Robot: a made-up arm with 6 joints.
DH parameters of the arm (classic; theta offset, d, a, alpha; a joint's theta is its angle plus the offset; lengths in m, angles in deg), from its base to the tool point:
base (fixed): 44.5 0 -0.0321 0
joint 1: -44.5 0.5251 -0.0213 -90
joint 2: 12.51 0 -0.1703 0
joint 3: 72.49 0.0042 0.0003 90
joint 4: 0 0.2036 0.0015 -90
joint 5: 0 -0.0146 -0.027 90
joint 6: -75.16 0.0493 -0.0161 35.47
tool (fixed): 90.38 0.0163 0 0
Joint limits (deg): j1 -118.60..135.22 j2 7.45..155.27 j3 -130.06..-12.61 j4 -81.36..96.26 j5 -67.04..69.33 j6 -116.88..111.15
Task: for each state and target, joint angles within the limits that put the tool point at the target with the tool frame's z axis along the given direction. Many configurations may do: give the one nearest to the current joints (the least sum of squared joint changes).
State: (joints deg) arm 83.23 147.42 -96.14 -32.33 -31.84 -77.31
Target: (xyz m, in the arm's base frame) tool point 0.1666 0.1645 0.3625 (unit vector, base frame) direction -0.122 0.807 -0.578
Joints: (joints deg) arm 40.29 145.85 -74.07 -27.83 -18.74 -82.44
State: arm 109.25 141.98 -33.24 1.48 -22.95 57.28
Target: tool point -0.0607 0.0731 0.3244 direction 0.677 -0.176 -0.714
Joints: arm 125.91 141.75 -37.93 23.92 17.47 71.30
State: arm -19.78 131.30 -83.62 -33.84 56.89 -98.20
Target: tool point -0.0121 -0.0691 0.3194 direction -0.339 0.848 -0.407
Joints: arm -56.20 155.27 -42.19 -36.19 35.27 -104.97
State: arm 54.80 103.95 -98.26 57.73 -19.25 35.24
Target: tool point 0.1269 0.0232 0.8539 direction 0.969 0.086 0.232
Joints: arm 30.61 63.68 -96.04 72.33 4.24 37.44
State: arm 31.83 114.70 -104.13 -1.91 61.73 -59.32
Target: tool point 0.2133 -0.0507 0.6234 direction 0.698 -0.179 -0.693
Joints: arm -1.08 81.60 -69.77 -38.51 69.33 -40.01
